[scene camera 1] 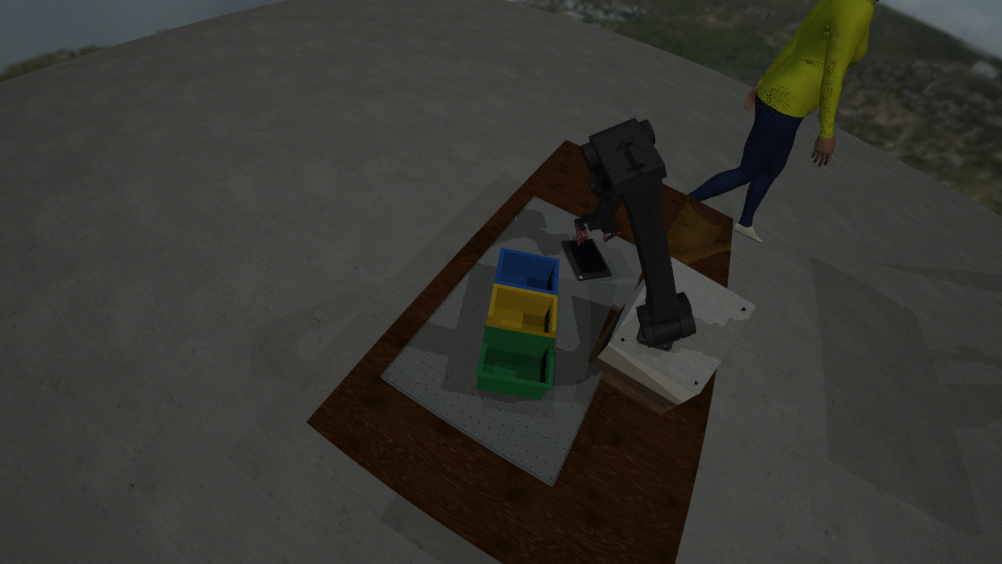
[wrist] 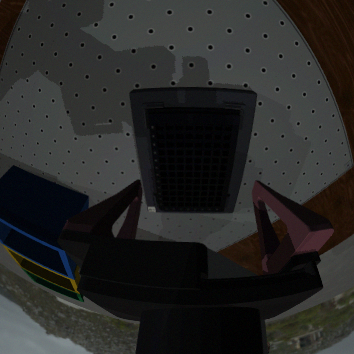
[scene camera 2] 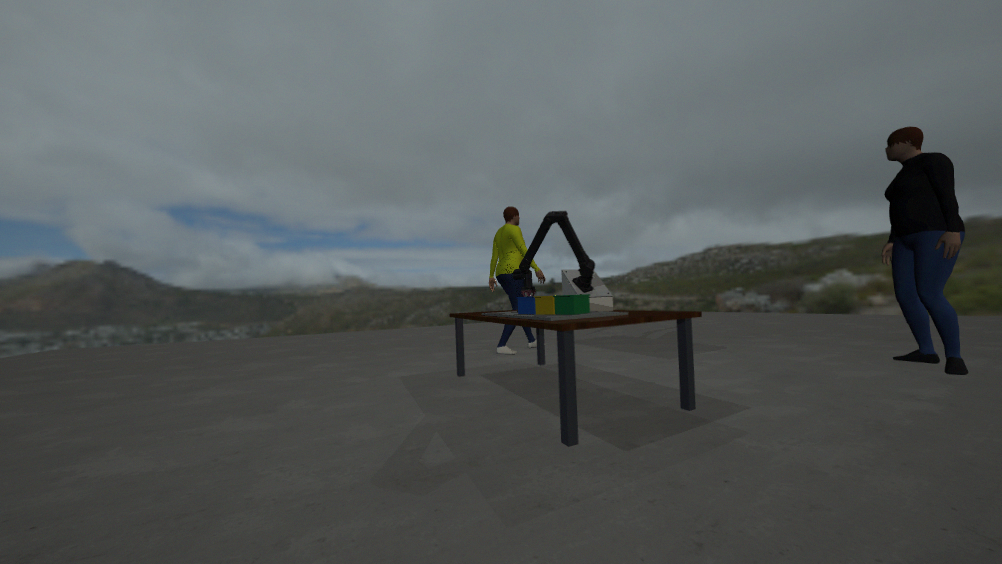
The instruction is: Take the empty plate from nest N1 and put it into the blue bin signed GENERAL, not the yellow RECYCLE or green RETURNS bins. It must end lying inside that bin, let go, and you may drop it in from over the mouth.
Labels:
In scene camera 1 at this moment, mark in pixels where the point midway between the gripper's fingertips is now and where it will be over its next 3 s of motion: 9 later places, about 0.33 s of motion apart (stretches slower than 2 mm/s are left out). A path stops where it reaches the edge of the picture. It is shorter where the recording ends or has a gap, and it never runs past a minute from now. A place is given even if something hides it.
My gripper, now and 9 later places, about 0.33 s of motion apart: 591,242; 590,245; 590,244; 590,243; 588,246; 588,247; 587,247; 569,248; 556,250; 558,250

